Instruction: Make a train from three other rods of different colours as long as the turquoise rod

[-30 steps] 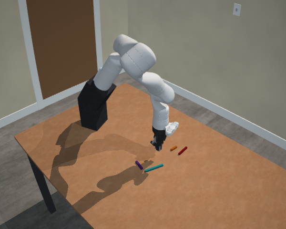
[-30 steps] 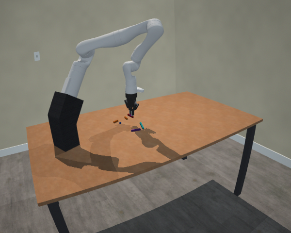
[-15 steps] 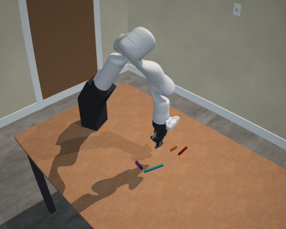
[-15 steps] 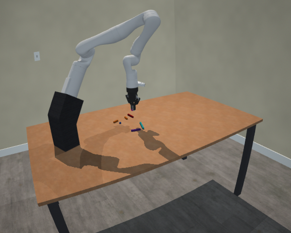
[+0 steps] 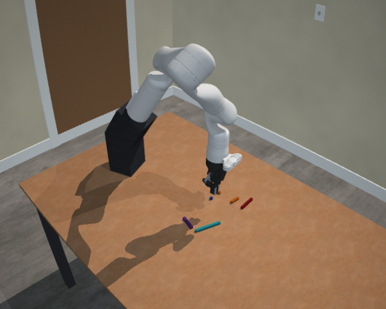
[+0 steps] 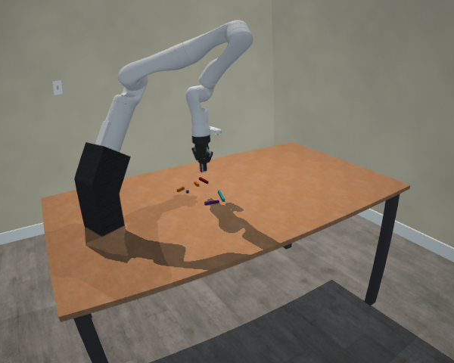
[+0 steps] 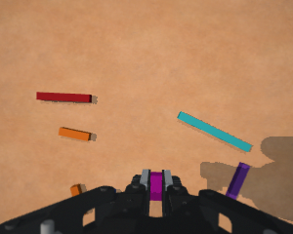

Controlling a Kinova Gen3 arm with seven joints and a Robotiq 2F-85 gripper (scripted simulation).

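Right now the blue rod is 50 mm behind my hand, 60 mm to the left of it and 110 mm below it. The rest, counted from my hand: turquoise rod 30 mm ahead, 80 mm to the right, 110 mm below; magenta rod 10 mm below; purple rod 40 mm behind, 110 mm to the right, 110 mm below.
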